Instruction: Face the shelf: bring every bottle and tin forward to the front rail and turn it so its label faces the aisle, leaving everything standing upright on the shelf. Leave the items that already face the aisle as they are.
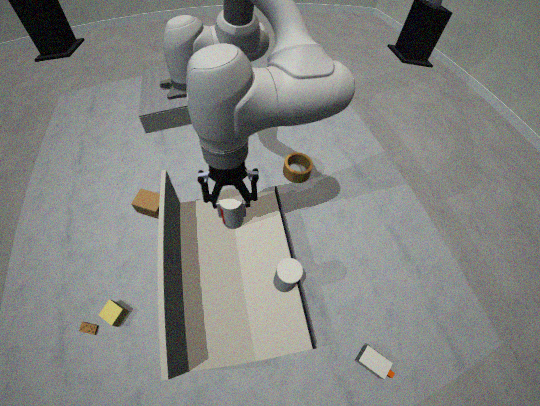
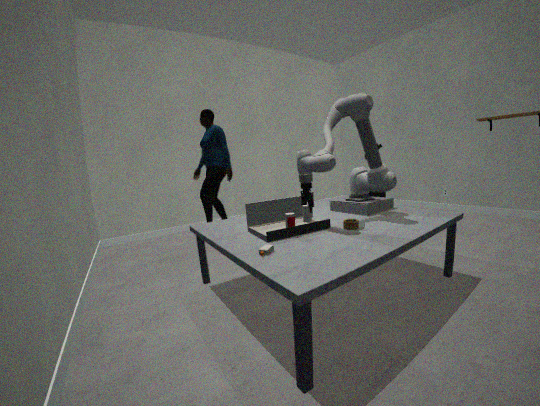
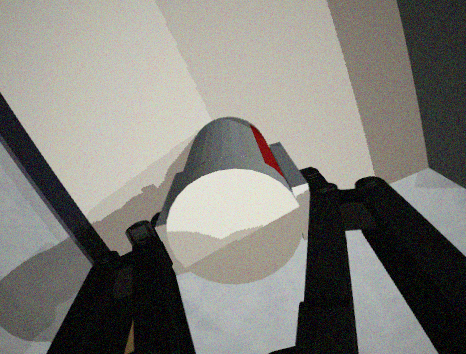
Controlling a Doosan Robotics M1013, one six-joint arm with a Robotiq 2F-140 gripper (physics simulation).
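Seen in the pictures: gripper, fingertip midpoint: point(image 2: 308, 216); arm's base, origin of the base link: point(image 2: 360, 200).
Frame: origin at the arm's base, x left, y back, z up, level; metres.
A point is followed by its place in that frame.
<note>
A grey tin with a pale lid point(image 1: 233, 216) {z 0.016, x 0.168, y -0.638 m} point(image 2: 307, 215) {z -0.010, x 0.191, y -0.622 m} point(image 3: 227, 145) {z 0.019, x 0.157, y -0.638 m} stands upright at the robot's end of the shelf point(image 1: 225, 325) {z -0.056, x 0.134, y -0.895 m} point(image 2: 270, 212) {z 0.015, x 0.030, y -0.822 m}, set back from the dark front rail point(image 1: 308, 320) {z -0.031, x 0.329, y -0.903 m} point(image 2: 300, 230) {z -0.063, x 0.318, y -0.746 m} point(image 3: 45, 170) {z -0.048, x 0.305, y -0.647 m}. The edge of its red label shows on the side towards the back panel. My gripper point(image 1: 231, 204) {z -0.027, x 0.164, y -0.601 m} point(image 2: 307, 206) {z -0.027, x 0.164, y -0.601 m} point(image 3: 233, 177) {z -0.027, x 0.164, y -0.601 m} is shut on this tin, with a finger on either side; its fingertips are partly hidden. A second white-lidded tin point(image 1: 289, 271) {z 0.043, x 0.286, y -0.799 m} point(image 2: 290, 220) {z 0.007, x 0.315, y -0.806 m} stands upright at the front rail, its red label facing the aisle.
The shelf's tall back panel point(image 1: 172, 280) {z 0.035, x 0.028, y -0.802 m} rises opposite the rail. Around the shelf lie a wooden ring point(image 1: 298, 168) {z -0.040, x 0.377, y -0.455 m} point(image 2: 351, 224) {z -0.056, x 0.423, y -0.444 m}, a brown block point(image 1: 146, 202) {z -0.041, x -0.096, y -0.545 m}, a yellow cube point(image 1: 111, 312) {z -0.053, x -0.155, y -0.858 m}, a small brown block point(image 1: 89, 328) {z -0.083, x -0.229, y -0.896 m} and a white box with an orange end point(image 1: 375, 361) {z -0.063, x 0.489, y -1.027 m} point(image 2: 266, 249) {z -0.063, x 0.524, y -1.040 m}. A person point(image 2: 214, 160) is beyond the table.
</note>
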